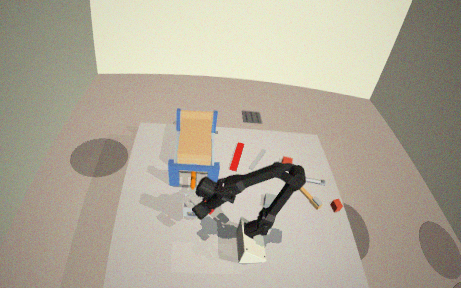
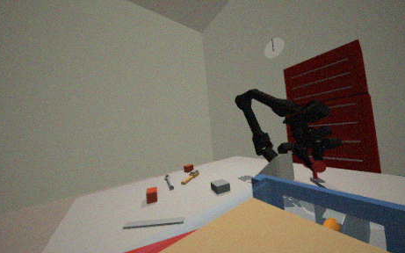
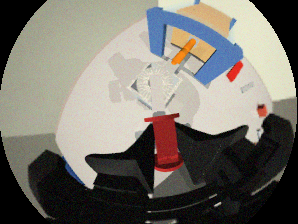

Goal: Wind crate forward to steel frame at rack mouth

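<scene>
Right now the winch handle is 2 cm ahead of my gripper tip, 1 cm to the left of it and 3 cm below it. Round my gripper tip: red knob (1 cm behind, 1 cm to the right); then blue frame (22 cm ahead, 7 cm to the left, 3 cm below); then grey winch (4 cm ahead, 5 cm to the left, 10 cm below).
</scene>
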